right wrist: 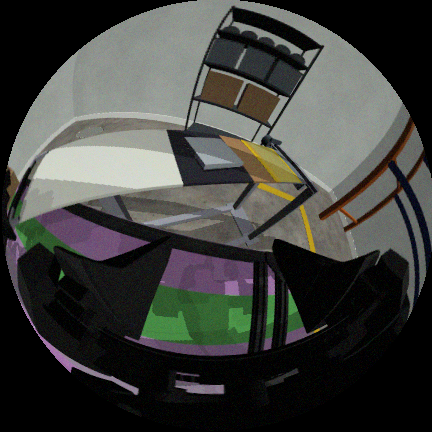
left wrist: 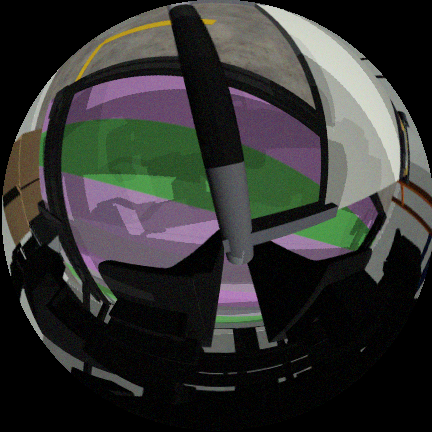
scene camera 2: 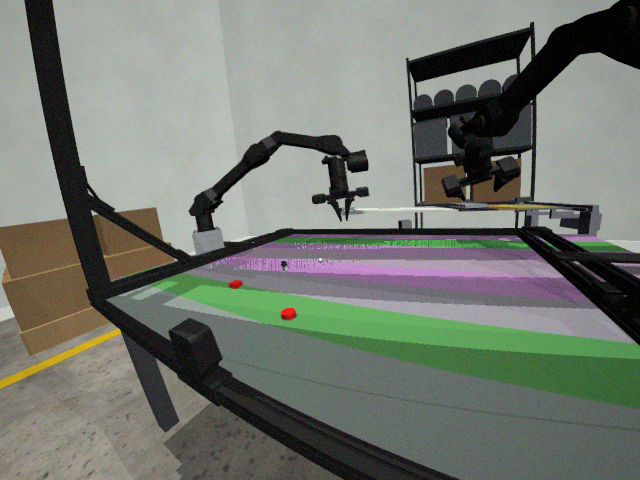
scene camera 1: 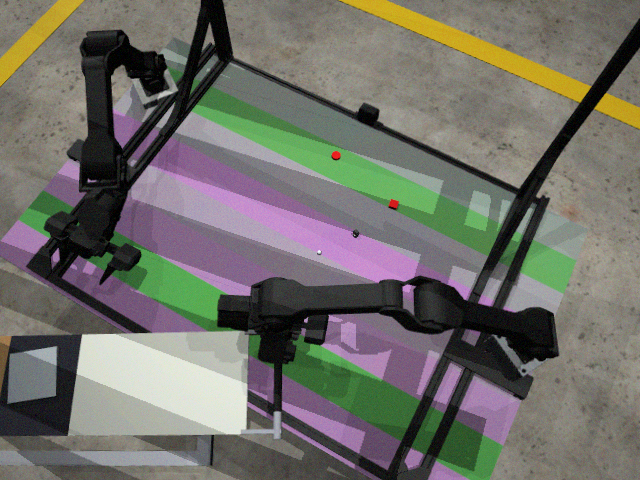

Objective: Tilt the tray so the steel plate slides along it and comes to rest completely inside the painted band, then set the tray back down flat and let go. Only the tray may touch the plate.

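Observation:
The long tray [scene camera 1: 155,382] [scene camera 2: 398,208] [left wrist: 360,145] [right wrist: 110,165] looks about level in scene camera 2. It has pale, dark, orange-brown and yellow stretches. The grey steel plate [scene camera 1: 32,374] [right wrist: 212,152] lies on the dark stretch, near its border with the orange-brown one and apart from the yellow band [right wrist: 272,162]. My left gripper [scene camera 1: 277,410] [scene camera 2: 343,219] [left wrist: 232,234] is shut on the tray's handle [scene camera 1: 277,426] [left wrist: 230,200], a rod with a grey end joined to the tray. My right gripper [scene camera 1: 82,271] [scene camera 2: 479,195] [right wrist: 223,243] is open, empty and apart from the tray.
A red disc [scene camera 1: 336,155] [scene camera 2: 288,313], a red block [scene camera 1: 393,204] [scene camera 2: 235,284] and a small white ball [scene camera 1: 318,252] [scene camera 2: 320,259] are on the striped table. A grey support frame [right wrist: 190,218] stands below the tray. A shelf unit [right wrist: 277,26] stands beyond it.

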